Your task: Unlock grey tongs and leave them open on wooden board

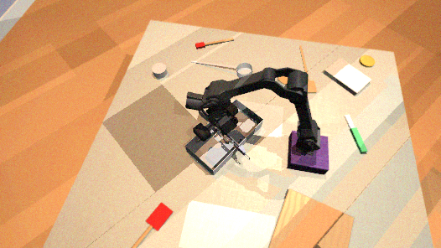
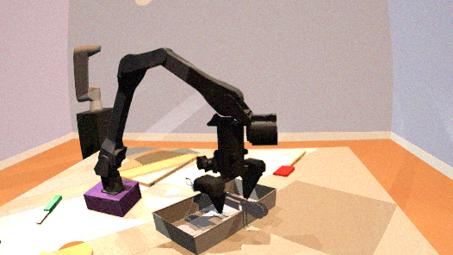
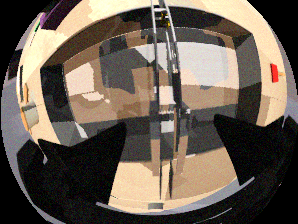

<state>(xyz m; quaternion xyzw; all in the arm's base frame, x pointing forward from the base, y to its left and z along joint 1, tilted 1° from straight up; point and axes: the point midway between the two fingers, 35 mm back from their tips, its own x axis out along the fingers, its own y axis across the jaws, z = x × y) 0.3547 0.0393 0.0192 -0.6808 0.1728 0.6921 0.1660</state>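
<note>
The roasting tin is 4 cm behind my gripper tip and 2 cm below it. The rest, counted from my gripper tip: white cylinder 36 cm ahead, 24 cm to the right, 3 cm below; red spatula 11 cm ahead, 44 cm to the left, 4 cm below; wooden board 43 cm behind, 32 cm to the left, 4 cm below.
</note>
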